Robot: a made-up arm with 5 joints.
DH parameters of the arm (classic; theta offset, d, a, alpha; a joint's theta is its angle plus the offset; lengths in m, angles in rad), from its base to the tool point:
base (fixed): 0 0 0.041 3.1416
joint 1: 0 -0.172 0.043 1.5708
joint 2: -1.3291 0 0.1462 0
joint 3: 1.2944 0 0.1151 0
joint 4: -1.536 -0.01 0 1.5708
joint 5: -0.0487 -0.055 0 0
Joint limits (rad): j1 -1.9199..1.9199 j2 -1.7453..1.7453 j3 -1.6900..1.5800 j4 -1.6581..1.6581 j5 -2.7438..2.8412
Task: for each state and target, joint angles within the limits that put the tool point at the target. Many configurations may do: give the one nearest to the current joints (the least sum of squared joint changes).
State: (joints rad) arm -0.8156 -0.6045 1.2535 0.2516 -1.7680
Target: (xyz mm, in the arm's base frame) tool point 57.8 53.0 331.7
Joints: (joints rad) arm -1.4447 -1.3400 0.7479 0.1070 -1.7680
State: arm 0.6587 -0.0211 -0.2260 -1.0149 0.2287
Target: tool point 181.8 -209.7 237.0
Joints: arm 0.9399 0.2369 0.4997 -0.9114 0.2287
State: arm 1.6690 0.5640 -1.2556 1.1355 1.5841
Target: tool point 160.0 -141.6 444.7
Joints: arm 0.8178 0.2189 -1.4801 0.6632 1.5841
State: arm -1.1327 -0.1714 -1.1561 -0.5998 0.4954
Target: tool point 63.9 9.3 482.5
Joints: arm -0.8024 -0.2725 -1.1942 -0.5533 0.4954
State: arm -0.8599 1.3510 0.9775 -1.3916 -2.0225
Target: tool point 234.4 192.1 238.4
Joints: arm -0.8187 0.5178 0.2311 -1.4574 -2.0225
